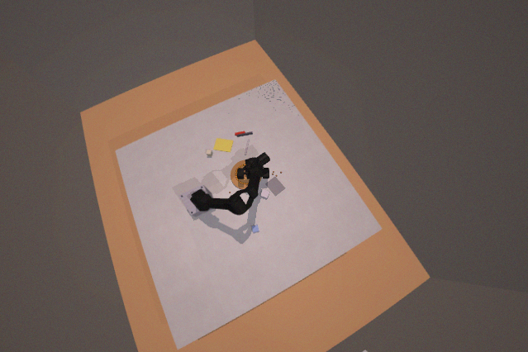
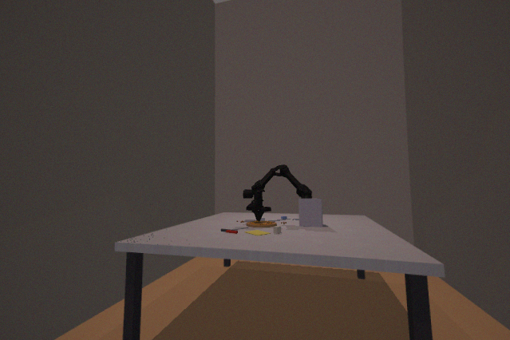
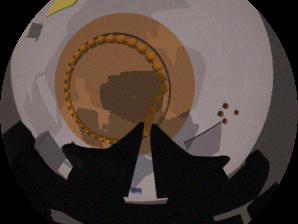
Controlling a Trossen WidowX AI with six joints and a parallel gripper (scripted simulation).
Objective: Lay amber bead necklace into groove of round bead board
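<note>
Right now my gripper tip is 30 mm past the round bead board, 50 mm to the right of it and 10 mm above it. Round my gripper tip: blue cube: 150 mm behind, 270 mm to the right, 10 mm below; thin grey bar: 70 mm ahead, 220 mm to the left, 10 mm below; grey square plate: 90 mm ahead, 110 mm to the right, 10 mm below.
</note>
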